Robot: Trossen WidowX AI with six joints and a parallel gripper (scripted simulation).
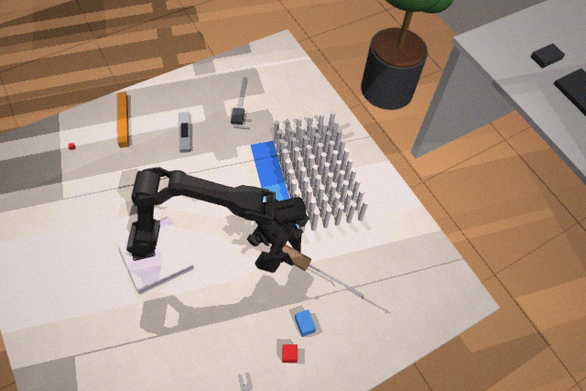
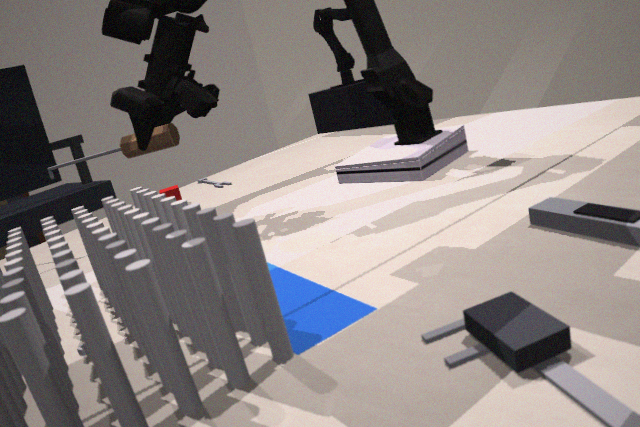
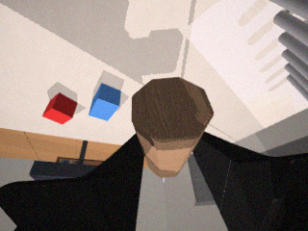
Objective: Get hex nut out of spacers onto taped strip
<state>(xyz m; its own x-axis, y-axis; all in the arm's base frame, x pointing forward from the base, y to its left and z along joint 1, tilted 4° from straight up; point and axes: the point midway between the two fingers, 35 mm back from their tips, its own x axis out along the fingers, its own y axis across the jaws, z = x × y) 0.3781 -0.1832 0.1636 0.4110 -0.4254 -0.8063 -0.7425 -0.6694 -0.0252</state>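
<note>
Right now the blue taped strip is 4 cm ahead of my gripper tip, 32 cm to the left of it and 15 cm below it. From my gripper tip the other things lie so: blue cube (1 cm behind, 14 cm to the right, 13 cm below); then hex nut (21 cm ahead, 31 cm to the left, 14 cm below); then tool with wooden handle (7 cm ahead, 7 cm to the right).
</note>
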